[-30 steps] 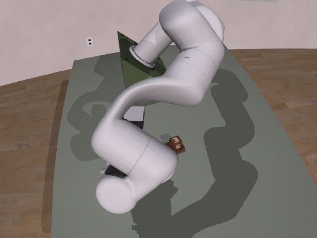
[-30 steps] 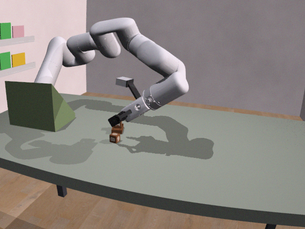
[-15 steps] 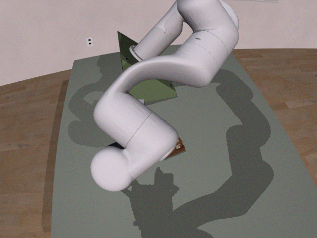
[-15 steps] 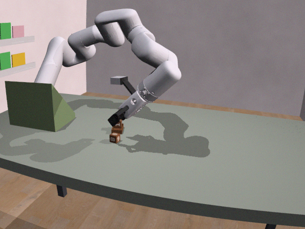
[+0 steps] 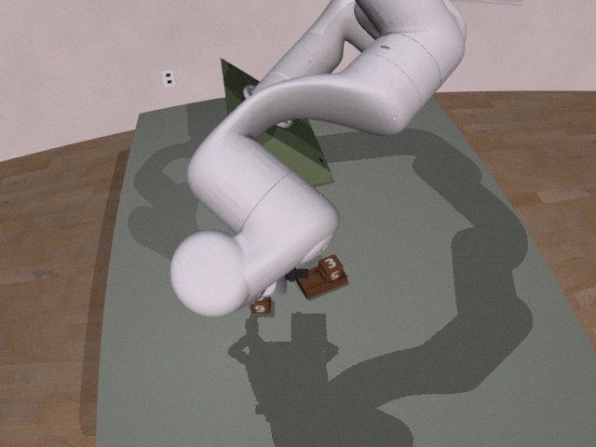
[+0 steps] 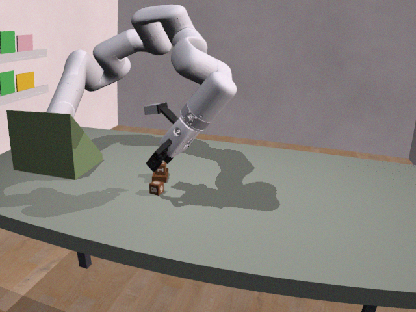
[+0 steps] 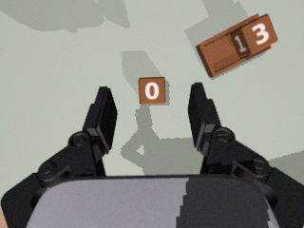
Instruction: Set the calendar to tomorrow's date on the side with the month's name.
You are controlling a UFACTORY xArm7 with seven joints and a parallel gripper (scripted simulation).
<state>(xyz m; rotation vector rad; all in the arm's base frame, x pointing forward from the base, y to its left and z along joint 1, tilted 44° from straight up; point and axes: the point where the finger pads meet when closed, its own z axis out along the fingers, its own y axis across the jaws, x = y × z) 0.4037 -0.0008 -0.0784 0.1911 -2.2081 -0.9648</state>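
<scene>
The brown cube is 80 mm below my hand and 10 mm behind it. Also, from my hand: tray (100 mm to the left, 90 mm below, 50 mm behind).
</scene>
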